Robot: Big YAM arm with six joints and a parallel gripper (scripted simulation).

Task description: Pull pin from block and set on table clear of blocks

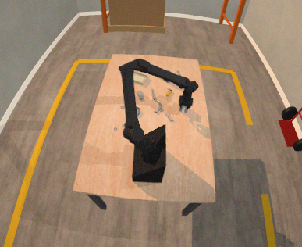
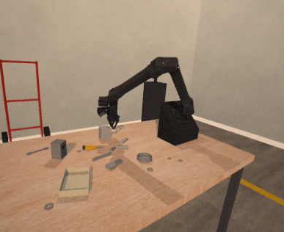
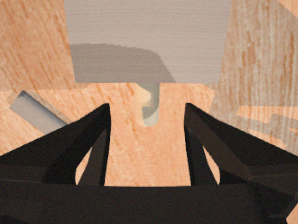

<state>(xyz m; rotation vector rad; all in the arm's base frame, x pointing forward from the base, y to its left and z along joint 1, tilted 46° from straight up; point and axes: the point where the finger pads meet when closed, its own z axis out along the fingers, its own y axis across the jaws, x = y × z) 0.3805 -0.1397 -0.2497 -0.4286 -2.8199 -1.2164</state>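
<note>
Right now my hand is 1 cm short of the pale pin and 3 cm above it. From my hand the other things lie so: darker grey block: 39 cm ahead, 9 cm to the left, 2 cm below; yellow-handled screwdriver: 21 cm ahead, 9 cm to the left, 7 cm below; light grey block: 5 cm ahead, 1 cm to the right, 3 cm below.
</note>
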